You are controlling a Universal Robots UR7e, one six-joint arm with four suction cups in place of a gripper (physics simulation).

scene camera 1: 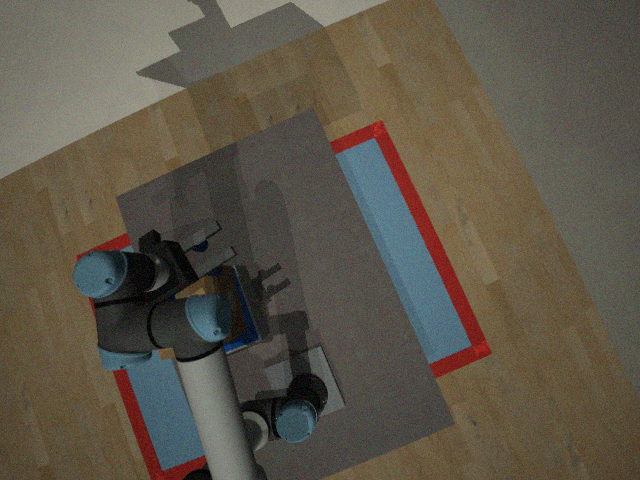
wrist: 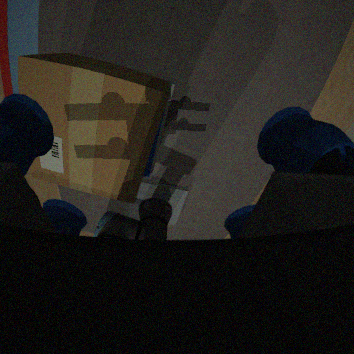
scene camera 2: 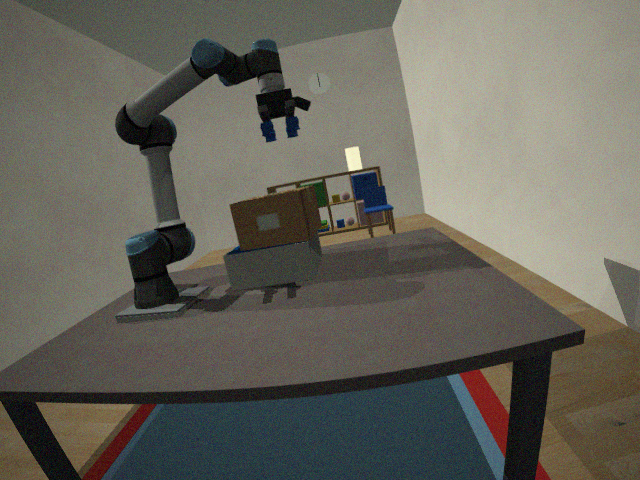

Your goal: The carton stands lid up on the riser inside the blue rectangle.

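Note:
A brown carton (scene camera 1: 237, 291) (scene camera 2: 289, 214) (wrist: 107, 127) stands upright on the grey riser (scene camera 2: 273, 269). In the wrist view a pale tape strip and a barcode label show on its upward face. Blue of the rectangle (scene camera 1: 250, 325) shows beside the carton; the arm hides part of it in scene camera 1, and whether the carton lies wholly inside cannot be told. My gripper (scene camera 2: 280, 129) is open, with its blue suction cups facing down and holding no object. It hangs high above the carton, apart from it. In the wrist view the carton lies left of centre.
The riser stands on the grey-brown table (scene camera 1: 341, 268) (scene camera 2: 336, 335), near the arm's base plate (scene camera 1: 330, 379) (scene camera 2: 149, 313). A shelf unit (scene camera 2: 326, 193) and a blue chair (scene camera 2: 378, 208) stand far behind the table. A blue mat with a red border (scene camera 1: 429, 227) lies under the table.

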